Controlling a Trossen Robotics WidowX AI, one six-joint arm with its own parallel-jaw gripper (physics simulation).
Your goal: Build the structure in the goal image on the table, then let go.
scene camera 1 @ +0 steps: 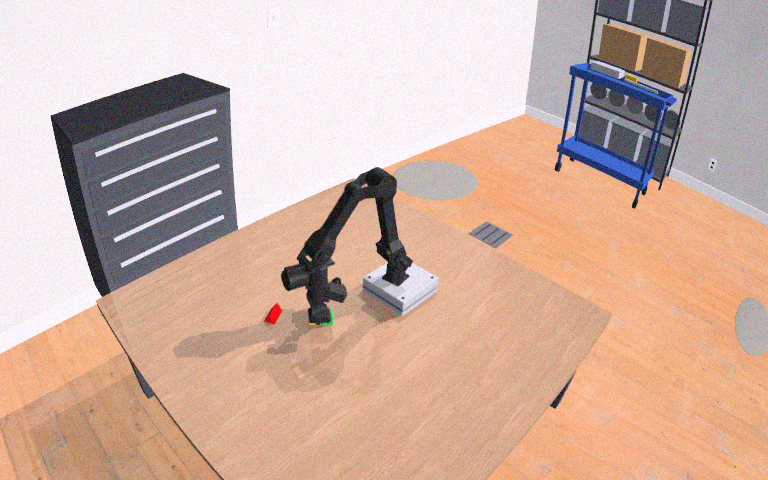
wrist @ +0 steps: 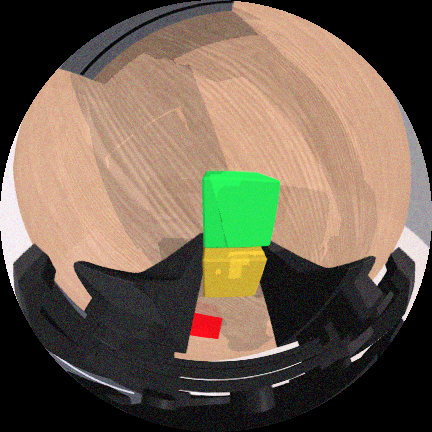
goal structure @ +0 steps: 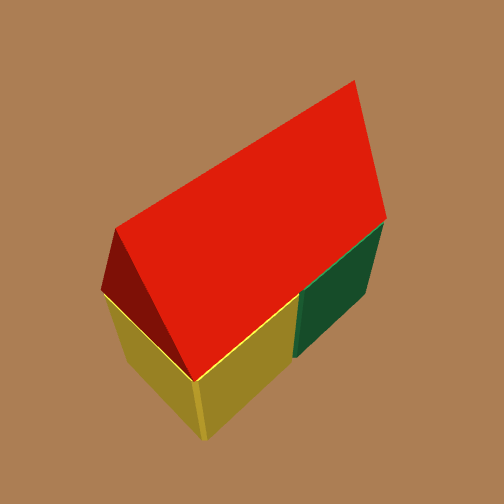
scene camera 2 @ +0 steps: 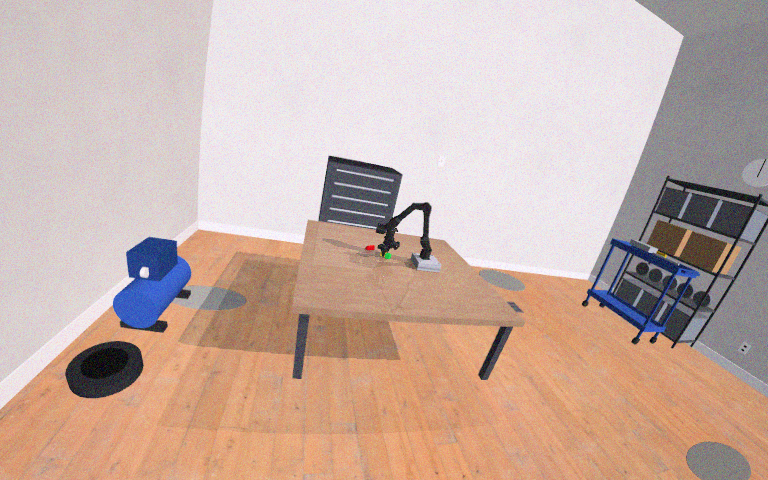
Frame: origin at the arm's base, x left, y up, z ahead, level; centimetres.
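Seen in the pictures: gripper, fingertip midpoint: (wrist: 228,239) (scene camera 2: 384,256); arm's base at its link origin: (scene camera 1: 395,277) (scene camera 2: 424,257).
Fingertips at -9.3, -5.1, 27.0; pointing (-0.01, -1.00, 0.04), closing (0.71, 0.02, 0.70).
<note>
Pixels of each thing's top centre, then the offset from my fingertips to it, as dx, dy, dz. Level surfaces: height alone.
- yellow cube at its top centre: (wrist: 232,282) -0.6, +3.1, +0.6
- green cube at its top centre: (wrist: 241,216) (scene camera 2: 388,253) +2.1, +2.9, -2.1
- red wedge-shaped block at its top centre: (wrist: 192,336) (scene camera 1: 271,308) (scene camera 2: 370,245) -12.3, +2.5, +7.5
- wooden table at its surface level: dy -0.4
My gripper (scene camera 1: 320,320) (scene camera 2: 386,252) (wrist: 228,239) points down low over the table and is shut on the yellow cube (wrist: 233,275). In the scene views the fingers hide most of that cube. The green cube (scene camera 1: 329,317) (scene camera 2: 387,256) (wrist: 241,212) is right beside the yellow cube, just beyond the fingertips in the wrist view. Their faces look to be touching or nearly so. The red wedge-shaped block (scene camera 1: 273,314) (scene camera 2: 369,247) (wrist: 206,326) lies apart on the table, left of the gripper in scene camera 1. In the wrist view it is partly hidden behind a finger.
The arm's pale grey base (scene camera 1: 400,295) (scene camera 2: 425,263) (wrist: 107,39) sits on the wooden table (scene camera 1: 430,384) (scene camera 2: 396,294), right of the cubes in both scene views. A dark drawer cabinet (scene camera 1: 158,186) (scene camera 2: 360,195) stands behind the table. A blue cart (scene camera 1: 606,164) stands far to the right.
</note>
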